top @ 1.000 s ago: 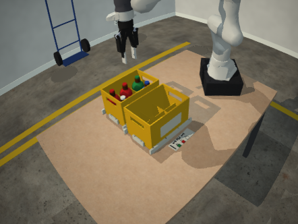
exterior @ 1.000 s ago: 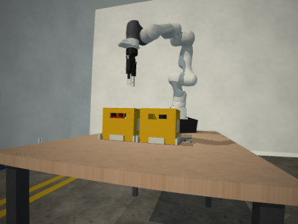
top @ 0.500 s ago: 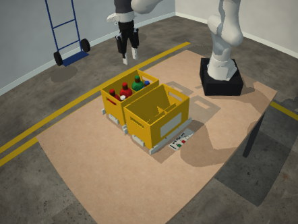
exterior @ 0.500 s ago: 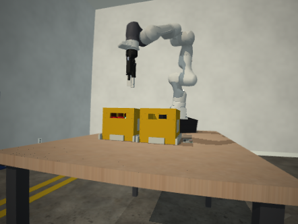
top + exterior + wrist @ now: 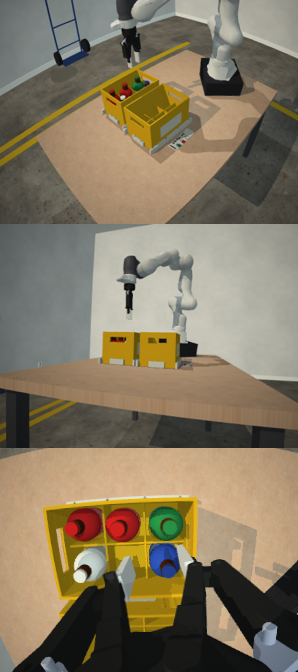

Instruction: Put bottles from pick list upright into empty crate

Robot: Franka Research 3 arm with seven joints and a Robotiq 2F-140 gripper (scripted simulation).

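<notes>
Now: hand 30 mm past the green bottle, 30 mm to the left of it and 210 mm above it. Also, from my hand: red-label bottle 60 mm ahead, 20 mm to the right, 210 mm below; then white-capped bottle 140 mm ahead, 80 mm to the left, 210 mm below; then blue-label bottle 40 mm behind, 50 mm to the left, 210 mm below.
</notes>
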